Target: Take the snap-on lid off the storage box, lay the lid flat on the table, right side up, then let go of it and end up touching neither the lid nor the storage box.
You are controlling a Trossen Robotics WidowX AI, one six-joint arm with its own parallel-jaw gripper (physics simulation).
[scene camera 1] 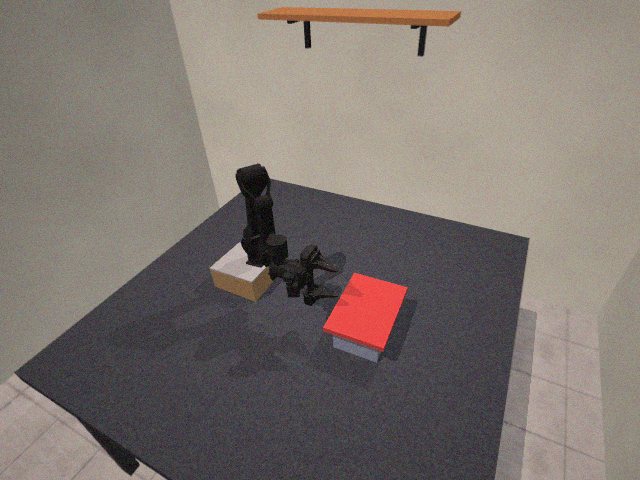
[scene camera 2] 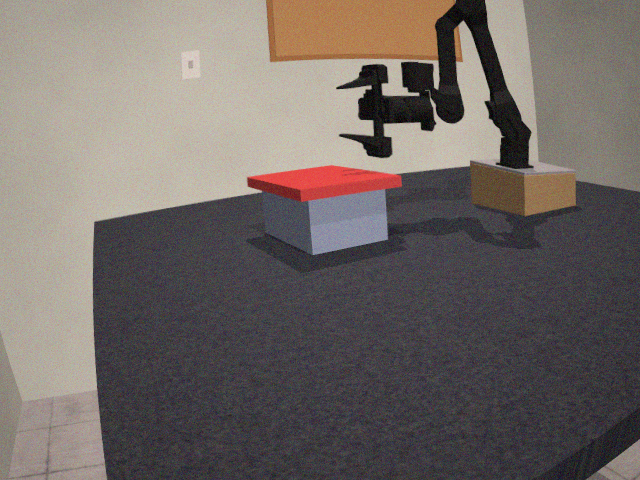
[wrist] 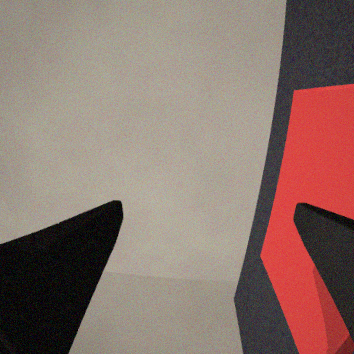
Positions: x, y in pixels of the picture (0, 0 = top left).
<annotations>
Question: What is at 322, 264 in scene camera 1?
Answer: My gripper.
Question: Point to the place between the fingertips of my gripper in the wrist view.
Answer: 208, 210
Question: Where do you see a red lid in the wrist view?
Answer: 309, 172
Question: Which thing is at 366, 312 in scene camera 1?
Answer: A red lid.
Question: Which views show my gripper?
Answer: Scene camera 1, scene camera 2 and the wrist view: all of them.
</annotations>
